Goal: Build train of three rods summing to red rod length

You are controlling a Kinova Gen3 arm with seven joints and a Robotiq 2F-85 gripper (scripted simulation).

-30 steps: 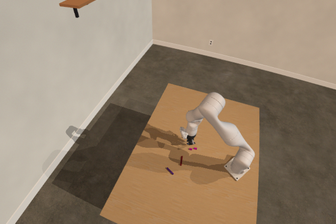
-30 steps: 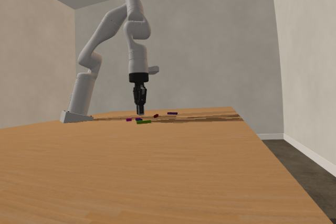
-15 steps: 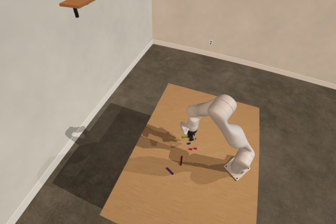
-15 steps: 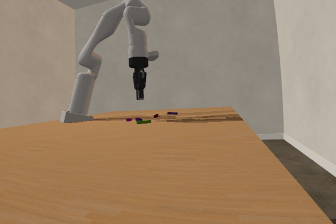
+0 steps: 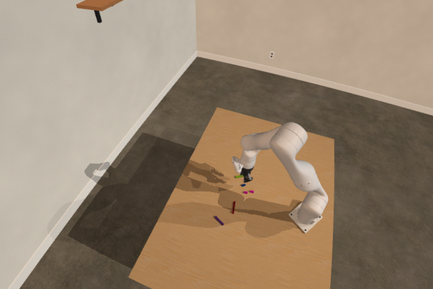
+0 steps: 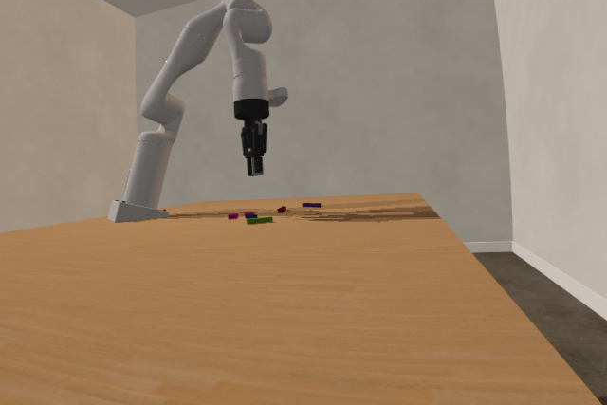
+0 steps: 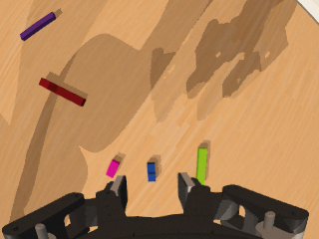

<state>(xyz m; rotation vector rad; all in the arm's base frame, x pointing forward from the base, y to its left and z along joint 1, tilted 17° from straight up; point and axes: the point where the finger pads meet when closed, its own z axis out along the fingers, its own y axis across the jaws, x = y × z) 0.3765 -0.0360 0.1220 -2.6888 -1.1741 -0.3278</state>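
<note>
My gripper is now 40 mm short of the lime-green rod, 50 mm to the left of it and 110 mm above it. From my hand the other things lie so: red rod 20 mm behind, 140 mm to the left, 110 mm below; purple rod 10 mm ahead, 250 mm to the left, 110 mm below.
</note>
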